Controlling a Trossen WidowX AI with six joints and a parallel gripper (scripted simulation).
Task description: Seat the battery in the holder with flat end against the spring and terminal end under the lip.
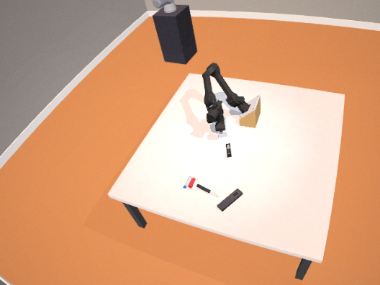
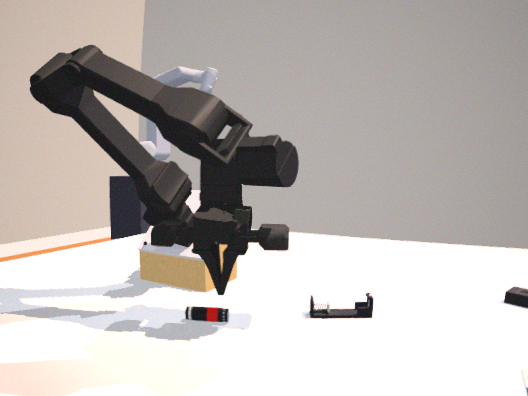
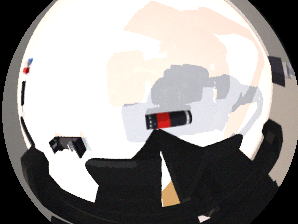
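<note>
Now: gripper tip 2 cm past the battery, 1 cm to the left of it and 3 cm above it. The rest, counted from my gripper tip: black remote 47 cm ahead, 27 cm to the left, 3 cm below; then screwdriver 46 cm ahead, 13 cm to the left, 3 cm below.
</note>
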